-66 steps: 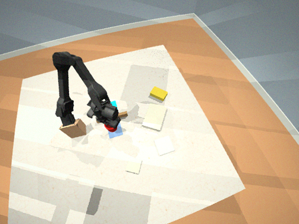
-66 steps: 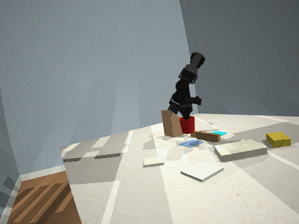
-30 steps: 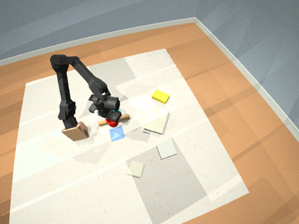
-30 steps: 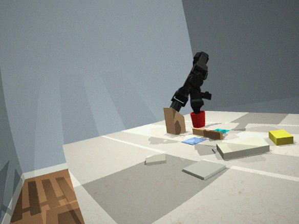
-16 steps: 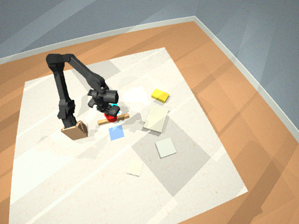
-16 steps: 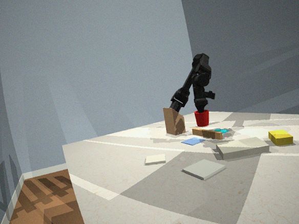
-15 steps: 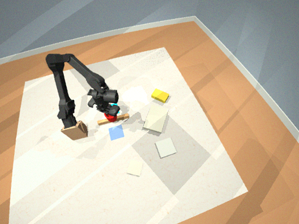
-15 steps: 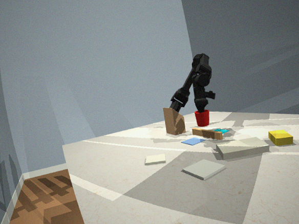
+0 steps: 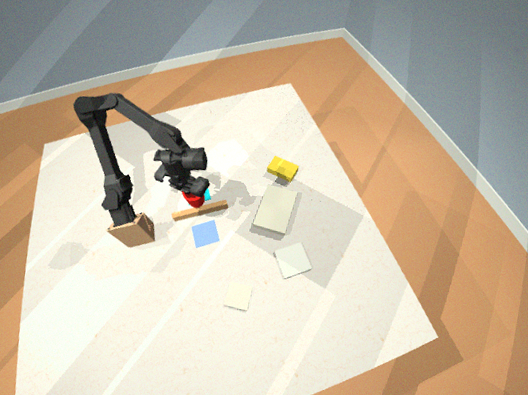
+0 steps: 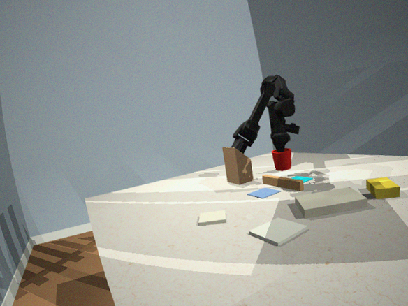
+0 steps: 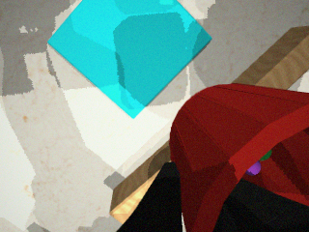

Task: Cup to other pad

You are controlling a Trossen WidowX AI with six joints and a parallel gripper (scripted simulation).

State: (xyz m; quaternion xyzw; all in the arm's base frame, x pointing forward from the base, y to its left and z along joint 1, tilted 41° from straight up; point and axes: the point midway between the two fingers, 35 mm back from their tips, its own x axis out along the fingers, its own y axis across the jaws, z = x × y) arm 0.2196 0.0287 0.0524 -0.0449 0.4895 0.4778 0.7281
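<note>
Now: gripper tip 2 cm short of the cyan pad, 6 cm to the right of it and 11 cm above it. Round my gripper tip: red cup 2 cm ahead, 2 cm to the right; wooden bar 2 cm ahead, 4 cm to the right, 9 cm below; light blue pad 1 cm ahead, 13 cm to the right, 11 cm below.
</note>
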